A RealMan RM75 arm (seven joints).
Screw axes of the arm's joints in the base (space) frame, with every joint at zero. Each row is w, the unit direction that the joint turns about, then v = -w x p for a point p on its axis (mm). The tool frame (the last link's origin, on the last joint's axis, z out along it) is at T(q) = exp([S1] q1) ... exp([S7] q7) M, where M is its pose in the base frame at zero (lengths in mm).
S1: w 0 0 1 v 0.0 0.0 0.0
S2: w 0 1 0 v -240.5 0.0 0.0
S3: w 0 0 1 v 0.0 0.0 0.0
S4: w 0 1 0 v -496.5 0.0 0.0
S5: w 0 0 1 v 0.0 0.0 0.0
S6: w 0 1 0 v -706.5 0.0 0.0
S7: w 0 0 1 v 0.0 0.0 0.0
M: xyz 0.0 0.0 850.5 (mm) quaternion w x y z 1 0 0 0
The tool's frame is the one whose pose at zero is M.
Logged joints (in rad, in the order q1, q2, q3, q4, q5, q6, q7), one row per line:
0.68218 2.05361 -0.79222 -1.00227 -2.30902 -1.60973 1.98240
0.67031 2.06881 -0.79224 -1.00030 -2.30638 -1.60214 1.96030
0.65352 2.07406 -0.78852 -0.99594 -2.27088 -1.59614 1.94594
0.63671 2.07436 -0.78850 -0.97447 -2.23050 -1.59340 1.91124
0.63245 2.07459 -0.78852 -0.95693 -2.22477 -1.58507 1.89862
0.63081 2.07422 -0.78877 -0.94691 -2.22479 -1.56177 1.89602
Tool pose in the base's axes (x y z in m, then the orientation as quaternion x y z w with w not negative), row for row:
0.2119 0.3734 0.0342 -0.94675 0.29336 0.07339 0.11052
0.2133 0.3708 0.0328 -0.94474 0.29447 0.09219 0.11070
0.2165 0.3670 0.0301 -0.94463 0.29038 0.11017 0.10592
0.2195 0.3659 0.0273 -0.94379 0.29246 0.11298 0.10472
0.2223 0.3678 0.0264 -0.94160 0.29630 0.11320 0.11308
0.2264 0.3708 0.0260 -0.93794 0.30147 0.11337 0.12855
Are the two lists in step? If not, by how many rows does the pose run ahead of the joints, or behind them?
The pose runs 1 row ahead of the joints: the pose in row i belongs to the joints in row i + 1.
